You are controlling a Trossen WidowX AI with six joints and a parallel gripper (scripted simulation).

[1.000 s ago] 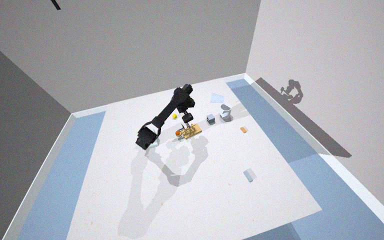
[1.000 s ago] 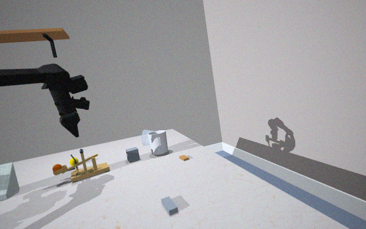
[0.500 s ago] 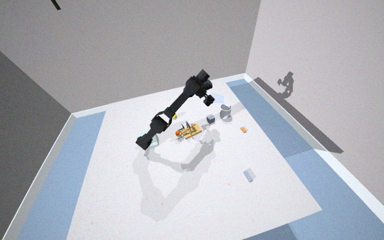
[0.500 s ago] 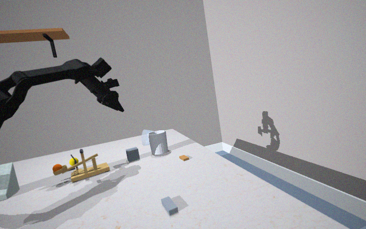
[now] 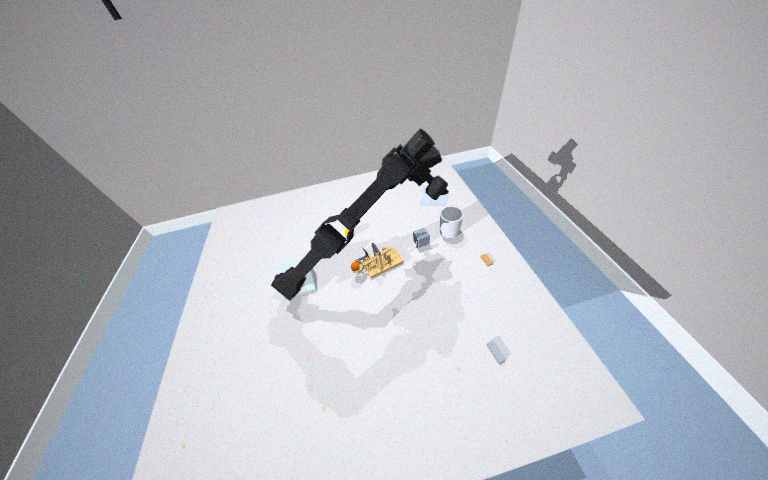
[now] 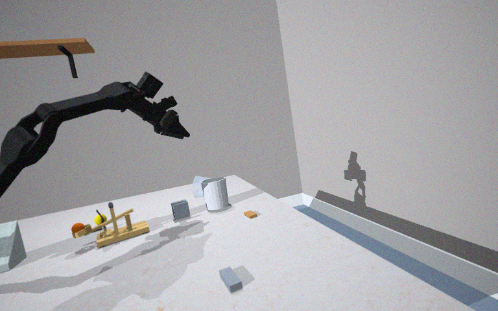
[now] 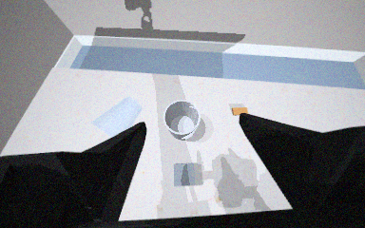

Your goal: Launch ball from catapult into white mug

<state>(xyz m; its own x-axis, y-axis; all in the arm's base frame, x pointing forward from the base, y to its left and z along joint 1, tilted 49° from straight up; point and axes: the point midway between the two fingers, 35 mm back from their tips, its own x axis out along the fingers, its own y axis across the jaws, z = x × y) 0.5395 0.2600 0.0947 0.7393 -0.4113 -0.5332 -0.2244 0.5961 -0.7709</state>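
My gripper tip is now 34 cm past the orange ball, 10 cm to the left of it and 21 cm above it. The rest, counted from my gripper tip: wooden catapult (28 cm behind, 7 cm to the right, 22 cm below); then grey cube (6 cm behind, 24 cm below); then white mug (7 cm ahead, 2 cm to the left, 24 cm below).
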